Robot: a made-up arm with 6 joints.
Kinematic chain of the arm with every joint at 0, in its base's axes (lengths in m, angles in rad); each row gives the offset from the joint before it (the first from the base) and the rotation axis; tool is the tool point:
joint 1: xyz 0 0 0.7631 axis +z
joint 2: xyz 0.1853 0 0 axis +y
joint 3: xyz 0 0 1.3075 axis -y
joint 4: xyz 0 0 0.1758 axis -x
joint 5: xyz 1.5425 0 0 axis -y
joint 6: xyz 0.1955 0 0 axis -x
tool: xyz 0 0 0
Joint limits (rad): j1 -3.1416..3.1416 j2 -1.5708..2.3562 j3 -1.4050..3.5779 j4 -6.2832..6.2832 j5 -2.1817..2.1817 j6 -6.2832..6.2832
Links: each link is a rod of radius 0.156 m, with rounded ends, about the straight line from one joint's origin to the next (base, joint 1, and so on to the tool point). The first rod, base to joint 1, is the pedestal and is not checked.
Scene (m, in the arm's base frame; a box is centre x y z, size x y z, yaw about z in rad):
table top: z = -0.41
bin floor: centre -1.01 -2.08 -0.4 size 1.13 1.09 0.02 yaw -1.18
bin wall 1: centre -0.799 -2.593 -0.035 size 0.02 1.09 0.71 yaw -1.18
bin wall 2: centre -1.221 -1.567 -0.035 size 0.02 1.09 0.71 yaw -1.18
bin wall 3: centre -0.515 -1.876 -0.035 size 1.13 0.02 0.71 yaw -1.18
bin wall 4: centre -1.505 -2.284 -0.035 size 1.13 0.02 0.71 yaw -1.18
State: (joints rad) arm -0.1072 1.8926 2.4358 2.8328 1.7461 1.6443
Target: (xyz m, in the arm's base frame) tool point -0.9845 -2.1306 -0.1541
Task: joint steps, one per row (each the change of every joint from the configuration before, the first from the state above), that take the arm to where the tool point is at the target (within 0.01 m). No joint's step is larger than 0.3 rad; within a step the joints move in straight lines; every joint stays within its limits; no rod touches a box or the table.
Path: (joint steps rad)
1: -0.2382 -0.1267 -0.2750 0.0221 0.0542 0.0000
2: -0.2382 -0.1267 -0.2750 0.0221 0.0542 0.0000
3: -0.2381 -0.1268 -0.2751 0.0220 0.0541 0.0000
4: -0.2382 -0.1267 -0.2750 0.0221 0.0542 0.0000
5: -0.2382 -0.1267 -0.2750 0.0221 0.0542 0.0000
6: -0.2382 -0.1267 -0.2750 0.0221 0.0542 0.0000
7: -0.2382 -0.1268 -0.2751 0.0221 0.0542 0.0000
8: -0.2382 -0.1267 -0.2750 0.0221 0.0541 0.0000
9: -0.0003 0.2569 0.1155 -0.0022 -0.0409 0.0000
10: -0.0004 0.2568 0.1156 -0.0022 -0.0409 0.0000

